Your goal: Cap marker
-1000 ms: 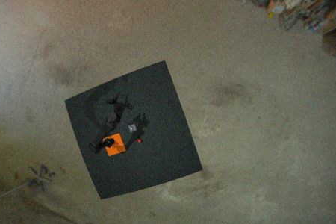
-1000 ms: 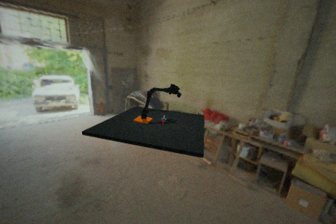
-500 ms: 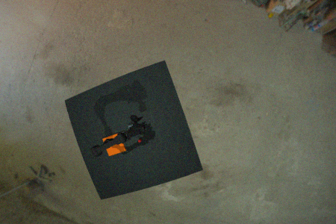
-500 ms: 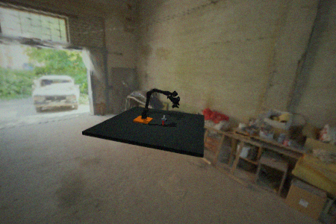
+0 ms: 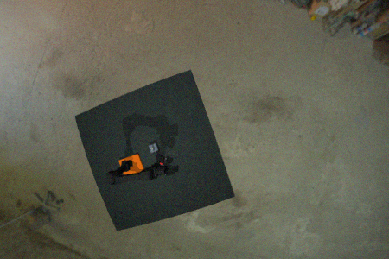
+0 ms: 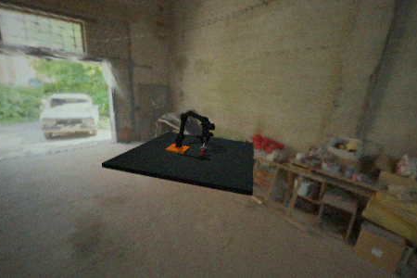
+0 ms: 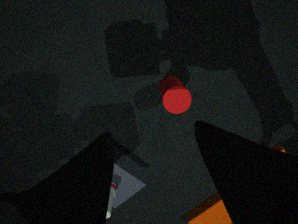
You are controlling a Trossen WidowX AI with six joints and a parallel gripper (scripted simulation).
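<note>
Right now my gripper tip is 10 cm above the red cap, 2 cm to the left of it and 2 cm past it. From my gripper tip the other things lie so: marker (13 cm to the left, 8 cm below, 7 cm behind).
</note>
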